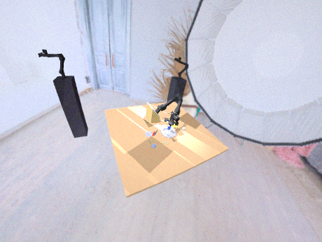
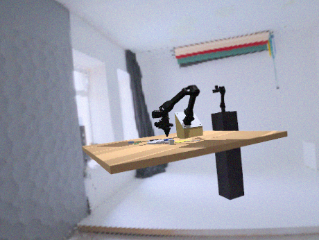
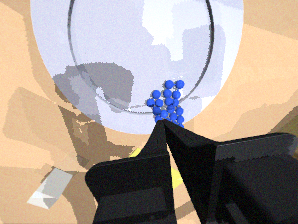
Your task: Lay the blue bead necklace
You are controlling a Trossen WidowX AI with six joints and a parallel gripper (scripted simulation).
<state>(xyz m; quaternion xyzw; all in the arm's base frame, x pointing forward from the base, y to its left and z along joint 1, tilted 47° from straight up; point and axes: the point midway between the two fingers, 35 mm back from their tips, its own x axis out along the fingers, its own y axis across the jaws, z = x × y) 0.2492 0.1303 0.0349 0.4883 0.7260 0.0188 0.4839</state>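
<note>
My gripper tip is now 5 cm short of the round bead board, 4 cm to the left of it and 3 cm above it. From my gripper tip the other things lie so: yellow flat piece 8 cm behind, 12 cm to the left, 4 cm below; grey-white stick 12 cm behind, 19 cm to the left, 4 cm below; white cylinder 5 cm ahead, 19 cm to the left, 2 cm below.
</note>
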